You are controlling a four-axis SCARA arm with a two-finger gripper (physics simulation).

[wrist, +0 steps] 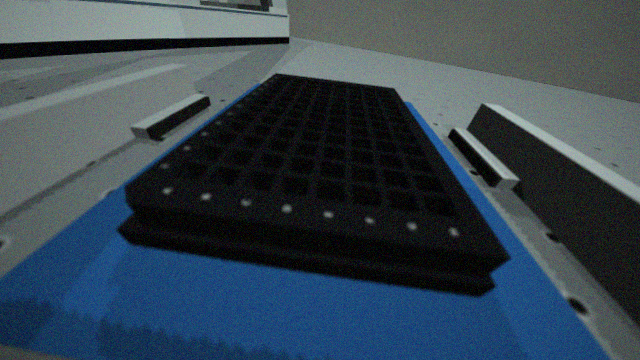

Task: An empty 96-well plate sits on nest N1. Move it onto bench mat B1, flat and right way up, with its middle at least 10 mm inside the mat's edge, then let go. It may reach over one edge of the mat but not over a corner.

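Observation:
The black 96-well plate lies level and right way up, wells upward, on the blue mat. Blue shows along both long sides of the plate and in front of its near end. The plate hides the mat's far edge, so whether it reaches over there cannot be told. My gripper is open. Its two long fingers stand apart on either side of the plate, with a gap between each finger and the plate. The plate is not held.
A short low bar stands beside the left side of the mat, and another low bar beside its right side, near the right finger. A large white body with a black base strip stands at the back left. A plain wall rises behind.

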